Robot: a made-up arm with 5 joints.
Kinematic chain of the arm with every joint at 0, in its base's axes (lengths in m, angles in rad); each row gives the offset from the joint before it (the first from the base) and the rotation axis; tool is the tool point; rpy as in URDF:
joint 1: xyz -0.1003 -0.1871 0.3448 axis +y
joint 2: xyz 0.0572 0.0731 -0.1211 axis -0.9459 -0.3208 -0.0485
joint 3: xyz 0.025 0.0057 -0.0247 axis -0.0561 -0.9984 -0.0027
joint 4: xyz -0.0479 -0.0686 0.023 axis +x
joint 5: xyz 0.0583 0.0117 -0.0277 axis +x
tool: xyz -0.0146 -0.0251 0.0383 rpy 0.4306 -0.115 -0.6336
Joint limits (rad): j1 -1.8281..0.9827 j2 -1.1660..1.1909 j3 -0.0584..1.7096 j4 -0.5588..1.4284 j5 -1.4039..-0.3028
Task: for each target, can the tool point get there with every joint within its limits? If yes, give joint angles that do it. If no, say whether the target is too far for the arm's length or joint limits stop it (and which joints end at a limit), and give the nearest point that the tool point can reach.
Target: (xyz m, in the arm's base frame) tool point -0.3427 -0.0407 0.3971
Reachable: no: joint limits stop it (at a limit: joint 1, joint 2, joint 3, joint 4, joint 5) | nearest point -0.2460 -0.1201 0.2539 | short by 0.190 m
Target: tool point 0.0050 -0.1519 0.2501
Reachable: yes | joints -0.5291 0.1663 1.3649 -0.0699 -0.8579
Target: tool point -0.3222 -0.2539 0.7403
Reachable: no: too far | nearest point -0.0529 -0.1688 0.4398 | short by 0.412 m
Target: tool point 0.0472 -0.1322 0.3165
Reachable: yes | joints -1.1330 -0.3280 1.3938 0.2618 -1.2289
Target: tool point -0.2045 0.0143 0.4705
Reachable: no: joint limits stop it (at a limit: joint 1, joint 2, joint 3, joint 4, joint 5) | nearest point -0.0710 -0.0979 0.4088 | short by 0.185 m
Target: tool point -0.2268 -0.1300 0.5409
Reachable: no: joint limits stop it (at a limit: joint 1, joint 3, joint 4, joint 5) | nearest point -0.0716 -0.1385 0.4231 | short by 0.195 m
